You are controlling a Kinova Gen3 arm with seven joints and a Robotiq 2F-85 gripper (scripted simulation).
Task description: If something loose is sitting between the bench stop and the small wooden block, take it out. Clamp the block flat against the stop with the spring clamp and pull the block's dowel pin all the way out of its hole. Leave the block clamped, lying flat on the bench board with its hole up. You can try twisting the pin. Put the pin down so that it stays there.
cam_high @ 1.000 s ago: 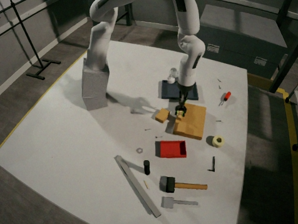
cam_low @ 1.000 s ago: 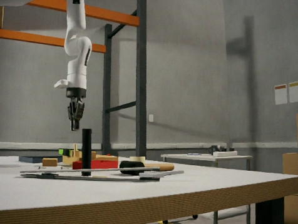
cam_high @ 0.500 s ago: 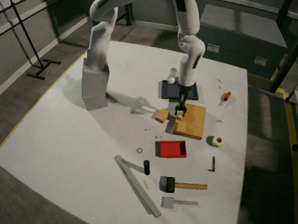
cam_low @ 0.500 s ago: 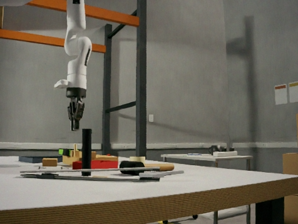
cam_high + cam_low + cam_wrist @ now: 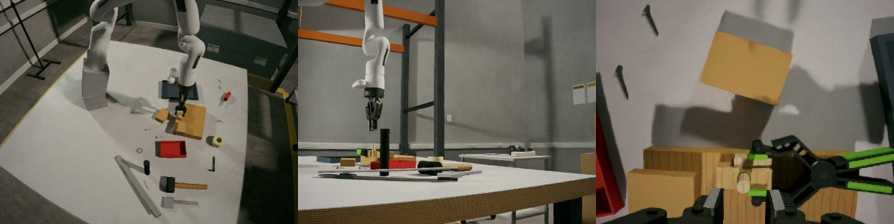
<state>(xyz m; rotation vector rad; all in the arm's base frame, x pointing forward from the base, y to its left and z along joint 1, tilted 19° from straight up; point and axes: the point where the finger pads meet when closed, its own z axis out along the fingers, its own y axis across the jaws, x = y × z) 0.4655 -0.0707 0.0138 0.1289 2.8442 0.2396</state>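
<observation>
Right now my hand is 9 cm above the dowel pin. Round my hand: pale wooden block: 10 cm below; then wooden bench board: 12 cm below, 6 cm ahead; then tan wooden block: 13 cm below, 9 cm behind.
</observation>
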